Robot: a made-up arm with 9 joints. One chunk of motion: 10 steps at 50 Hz.
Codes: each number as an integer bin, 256 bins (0 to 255) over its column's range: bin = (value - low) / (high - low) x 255, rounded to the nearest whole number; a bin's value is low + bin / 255 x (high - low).
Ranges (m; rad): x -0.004..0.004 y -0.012..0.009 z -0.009..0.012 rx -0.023..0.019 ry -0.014..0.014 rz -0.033..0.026
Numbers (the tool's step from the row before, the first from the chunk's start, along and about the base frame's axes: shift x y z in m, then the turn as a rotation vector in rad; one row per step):
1: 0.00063 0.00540 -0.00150 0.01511 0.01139 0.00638
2: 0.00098 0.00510 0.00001 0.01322 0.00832 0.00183
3: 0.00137 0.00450 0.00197 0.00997 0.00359 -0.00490
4: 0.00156 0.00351 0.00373 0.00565 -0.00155 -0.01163
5: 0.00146 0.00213 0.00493 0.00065 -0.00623 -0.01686
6: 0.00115 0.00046 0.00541 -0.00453 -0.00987 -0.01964
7: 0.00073 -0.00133 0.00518 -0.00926 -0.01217 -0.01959
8: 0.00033 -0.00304 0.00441 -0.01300 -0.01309 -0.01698
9: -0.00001 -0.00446 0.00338 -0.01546 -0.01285 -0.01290
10: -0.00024 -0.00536 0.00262 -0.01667 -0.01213 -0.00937
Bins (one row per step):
1: 148 211 91 231 231 170
2: 159 208 109 220 203 151
3: 171 200 133 200 160 121
4: 177 188 155 174 113 92
5: 174 172 169 144 71 70
6: 164 151 175 112 38 58
7: 151 130 172 83 17 58
8: 138 109 163 61 8 69
9: 127 92 150 46 10 87
10: 120 81 141 38 17 102

